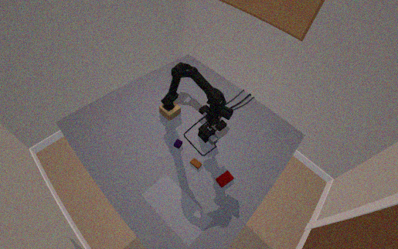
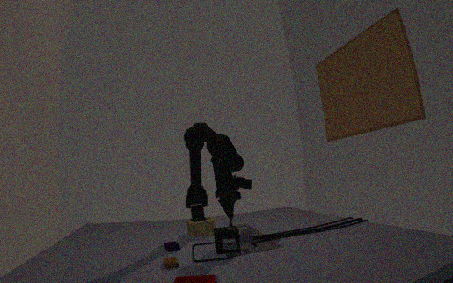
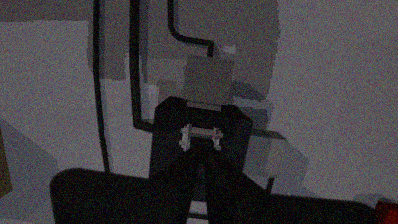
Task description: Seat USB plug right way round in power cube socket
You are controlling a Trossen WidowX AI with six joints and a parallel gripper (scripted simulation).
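Now: the dark USB plug 20 mm below my gripper tip. The rest, counted from my gripper tip: orange block (220 mm to the right, 100 mm below, 80 mm ahead); then purple cube (200 mm to the right, 100 mm below, 90 mm behind); then USB socket (40 mm below).
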